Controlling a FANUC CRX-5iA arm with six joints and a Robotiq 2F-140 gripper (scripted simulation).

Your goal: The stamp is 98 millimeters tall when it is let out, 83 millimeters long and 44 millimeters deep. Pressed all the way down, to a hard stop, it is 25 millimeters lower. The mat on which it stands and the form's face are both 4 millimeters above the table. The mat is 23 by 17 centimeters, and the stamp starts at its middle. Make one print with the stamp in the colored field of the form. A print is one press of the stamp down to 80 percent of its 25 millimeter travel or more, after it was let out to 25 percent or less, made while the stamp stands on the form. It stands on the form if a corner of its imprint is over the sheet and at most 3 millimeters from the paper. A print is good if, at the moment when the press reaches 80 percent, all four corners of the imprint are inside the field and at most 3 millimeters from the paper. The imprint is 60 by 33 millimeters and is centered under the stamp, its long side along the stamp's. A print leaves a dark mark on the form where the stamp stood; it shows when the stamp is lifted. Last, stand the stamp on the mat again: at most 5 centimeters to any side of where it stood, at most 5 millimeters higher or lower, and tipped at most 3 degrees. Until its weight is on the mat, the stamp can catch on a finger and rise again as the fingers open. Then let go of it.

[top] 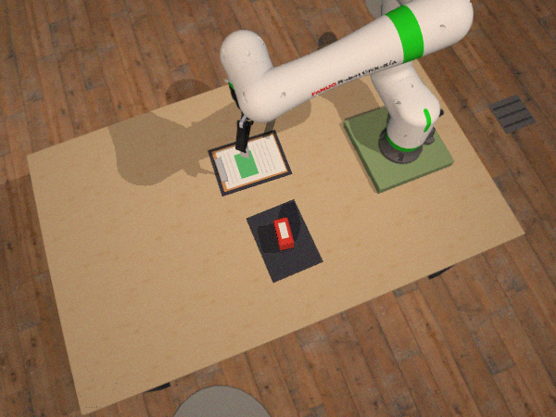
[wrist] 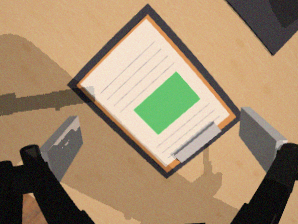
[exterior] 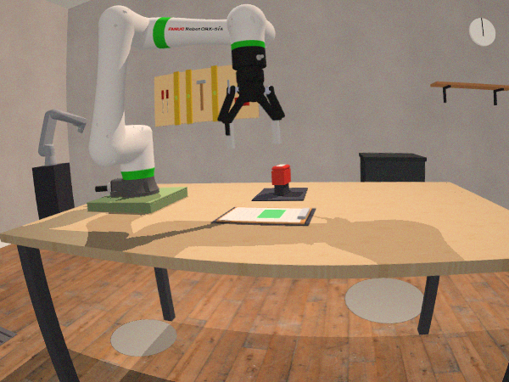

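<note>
The red stamp is 280 mm to the left of my hand, 140 mm below it and 80 mm ahead of it. Round my hand: mat (280 mm to the left, 190 mm below, 80 mm ahead); then clipboard (190 mm below, 40 mm ahead, 20 mm to the right).
</note>
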